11 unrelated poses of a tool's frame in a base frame.
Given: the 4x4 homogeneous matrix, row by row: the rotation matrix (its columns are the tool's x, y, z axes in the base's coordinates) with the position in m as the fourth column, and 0 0 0 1 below. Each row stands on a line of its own.
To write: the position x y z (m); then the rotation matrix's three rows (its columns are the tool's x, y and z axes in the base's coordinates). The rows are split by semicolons. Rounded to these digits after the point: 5 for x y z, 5 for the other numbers.
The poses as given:
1:
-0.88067 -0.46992 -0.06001 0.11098
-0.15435 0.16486 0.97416 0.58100
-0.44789 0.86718 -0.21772 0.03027
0 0 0 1
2:
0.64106 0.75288 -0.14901 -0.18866
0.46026 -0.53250 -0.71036 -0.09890
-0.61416 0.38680 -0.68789 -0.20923
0 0 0 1
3:
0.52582 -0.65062 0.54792 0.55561
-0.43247 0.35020 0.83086 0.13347
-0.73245 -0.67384 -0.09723 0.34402
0 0 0 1
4:
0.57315 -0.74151 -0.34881 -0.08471
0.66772 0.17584 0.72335 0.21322
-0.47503 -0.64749 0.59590 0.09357
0 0 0 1
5:
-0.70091 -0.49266 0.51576 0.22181
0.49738 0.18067 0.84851 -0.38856
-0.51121 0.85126 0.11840 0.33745
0 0 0 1
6:
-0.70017 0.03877 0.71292 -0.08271
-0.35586 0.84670 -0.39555 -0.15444
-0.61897 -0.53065 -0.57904 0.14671
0 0 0 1
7:
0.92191 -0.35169 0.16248 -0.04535
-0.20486 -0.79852 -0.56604 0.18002
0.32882 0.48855 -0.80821 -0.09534
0 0 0 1
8:
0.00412 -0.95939 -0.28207 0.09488
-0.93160 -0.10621 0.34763 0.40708
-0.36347 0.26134 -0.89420 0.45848
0 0 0 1
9:
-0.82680 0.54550 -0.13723 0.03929
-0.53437 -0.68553 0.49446 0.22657
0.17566 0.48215 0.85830 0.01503
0 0 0 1
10:
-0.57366 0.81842 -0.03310 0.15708
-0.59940 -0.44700 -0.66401 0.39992
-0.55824 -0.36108 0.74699 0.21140
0 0 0 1
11:
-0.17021 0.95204 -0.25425 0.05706
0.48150 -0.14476 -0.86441 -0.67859
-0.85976 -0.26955 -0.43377 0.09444
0 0 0 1
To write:
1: 0.11098 0.58100 0.03027; -0.88067 -0.46992 -0.06001; -0.15435 0.16486 0.97416; -0.44789 0.86718 -0.21772
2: -0.18866 -0.09890 -0.20923; 0.64106 0.75288 -0.14901; 0.46026 -0.53250 -0.71036; -0.61416 0.38680 -0.68789
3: 0.55561 0.13347 0.34402; 0.52582 -0.65062 0.54792; -0.43247 0.35020 0.83086; -0.73245 -0.67384 -0.09723
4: -0.08471 0.21322 0.09357; 0.57315 -0.74151 -0.34881; 0.66772 0.17584 0.72335; -0.47503 -0.64749 0.59590
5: 0.22181 -0.38856 0.33745; -0.70091 -0.49266 0.51576; 0.49738 0.18067 0.84851; -0.51121 0.85126 0.11840
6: -0.08271 -0.15444 0.14671; -0.70017 0.03877 0.71292; -0.35586 0.84670 -0.39555; -0.61897 -0.53065 -0.57904
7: -0.04535 0.18002 -0.09534; 0.92191 -0.35169 0.16248; -0.20486 -0.79852 -0.56604; 0.32882 0.48855 -0.80821
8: 0.09488 0.40708 0.45848; 0.00412 -0.95939 -0.28207; -0.93160 -0.10621 0.34763; -0.36347 0.26134 -0.89420
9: 0.03929 0.22657 0.01503; -0.82680 0.54550 -0.13723; -0.53437 -0.68553 0.49446; 0.17566 0.48215 0.85830
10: 0.15708 0.39992 0.21140; -0.57366 0.81842 -0.03310; -0.59940 -0.44700 -0.66401; -0.55824 -0.36108 0.74699
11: 0.05706 -0.67859 0.09444; -0.17021 0.95204 -0.25425; 0.48150 -0.14476 -0.86441; -0.85976 -0.26955 -0.43377
